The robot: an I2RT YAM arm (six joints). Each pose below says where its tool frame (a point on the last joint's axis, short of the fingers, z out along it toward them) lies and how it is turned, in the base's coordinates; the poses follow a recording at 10 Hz.
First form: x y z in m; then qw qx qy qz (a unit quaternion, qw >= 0).
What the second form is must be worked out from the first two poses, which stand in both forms.
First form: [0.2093 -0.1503 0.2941 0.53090 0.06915 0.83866 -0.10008]
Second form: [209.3 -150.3 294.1 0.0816 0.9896 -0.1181 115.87]
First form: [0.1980 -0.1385 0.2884 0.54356 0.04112 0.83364 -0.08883]
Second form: [198.0 -138.5 288.4 0.0490 0.9932 -0.1058 114.15]
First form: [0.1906 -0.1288 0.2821 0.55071 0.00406 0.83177 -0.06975]
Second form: [190.6 -128.8 282.1 0.0049 0.9965 -0.0836 113.17]
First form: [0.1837 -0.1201 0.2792 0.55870 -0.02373 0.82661 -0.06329]
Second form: [183.7 -120.1 279.2 -0.0286 0.9967 -0.0763 112.07]
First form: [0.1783 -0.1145 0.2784 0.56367 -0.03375 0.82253 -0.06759]
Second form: [178.3 -114.5 278.4 -0.0409 0.9958 -0.0818 111.38]
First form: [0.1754 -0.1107 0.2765 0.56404 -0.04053 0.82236 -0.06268]
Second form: [175.4 -110.7 276.5 -0.0491 0.9959 -0.0759 111.33]
